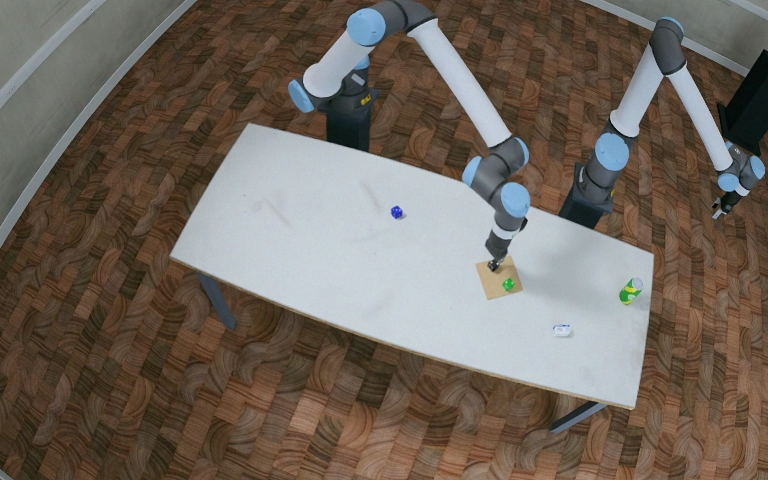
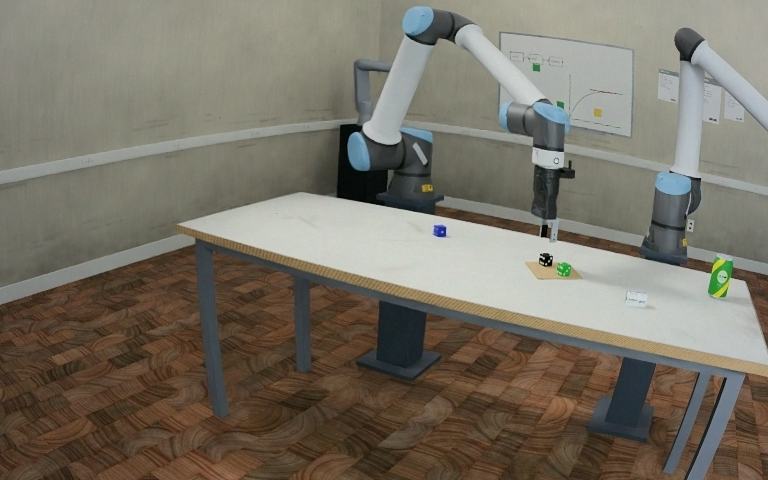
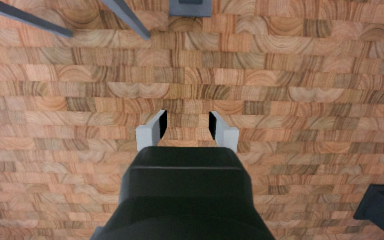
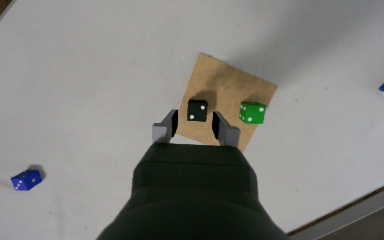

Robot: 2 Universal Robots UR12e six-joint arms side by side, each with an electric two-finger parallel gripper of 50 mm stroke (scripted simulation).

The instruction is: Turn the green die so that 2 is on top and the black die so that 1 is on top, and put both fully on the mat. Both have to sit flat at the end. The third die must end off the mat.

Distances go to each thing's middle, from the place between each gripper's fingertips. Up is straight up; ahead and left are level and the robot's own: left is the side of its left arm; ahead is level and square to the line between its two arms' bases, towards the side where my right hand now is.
The tan mat (image 1: 492, 282) lies 3 cm ahead of my right hand (image 2: 547, 239), 4 cm to the left of it and 9 cm below it.
Now: the tan mat 590 mm ahead of my left hand, 920 mm to the right of it and 180 mm below it.
